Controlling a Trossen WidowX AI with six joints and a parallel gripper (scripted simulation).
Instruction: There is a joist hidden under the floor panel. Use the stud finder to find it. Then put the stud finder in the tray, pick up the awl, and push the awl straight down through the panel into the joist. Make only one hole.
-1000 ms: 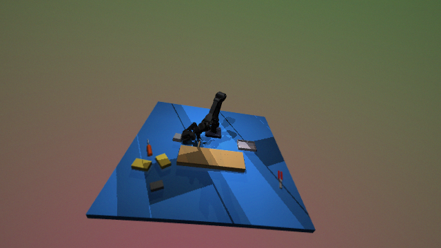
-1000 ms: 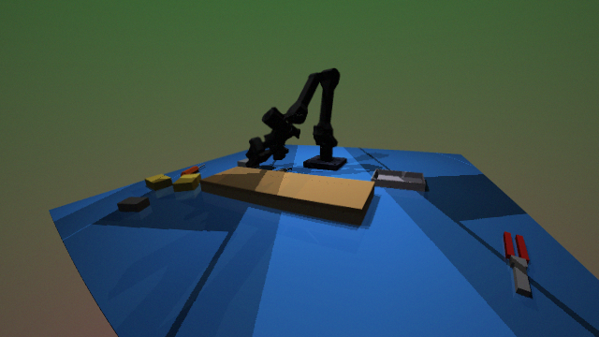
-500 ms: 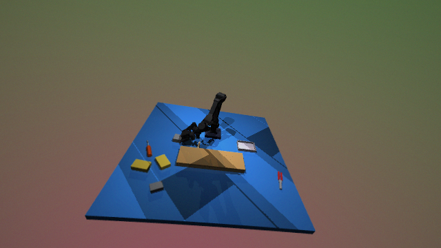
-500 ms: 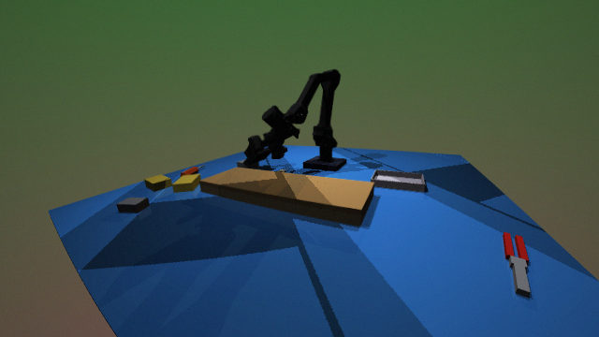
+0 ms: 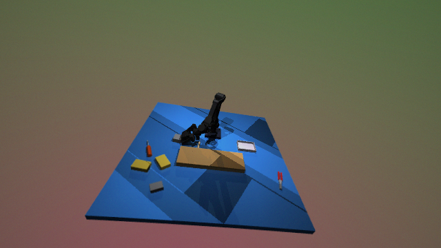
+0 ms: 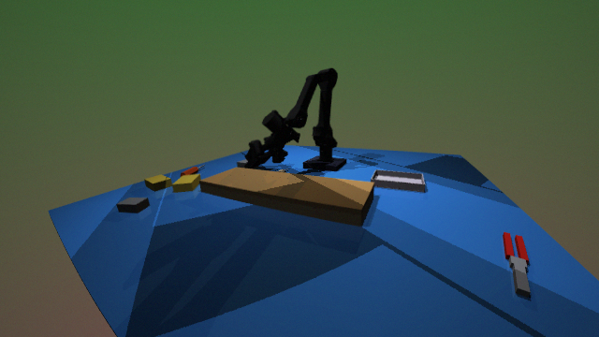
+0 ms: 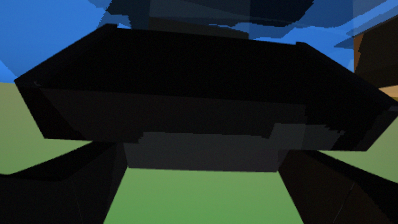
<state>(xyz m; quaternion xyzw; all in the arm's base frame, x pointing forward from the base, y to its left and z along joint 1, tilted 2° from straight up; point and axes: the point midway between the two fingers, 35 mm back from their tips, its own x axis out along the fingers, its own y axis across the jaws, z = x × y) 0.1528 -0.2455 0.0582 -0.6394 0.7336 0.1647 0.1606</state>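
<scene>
Right now the grey block is 60 mm below my gripper tip, 50 mm to the right of it and 20 mm behind it. Round my gripper tip: stud finder (10 mm below, 10 mm behind); grey tray (570 mm to the left, 60 mm below, 50 mm ahead).
</scene>
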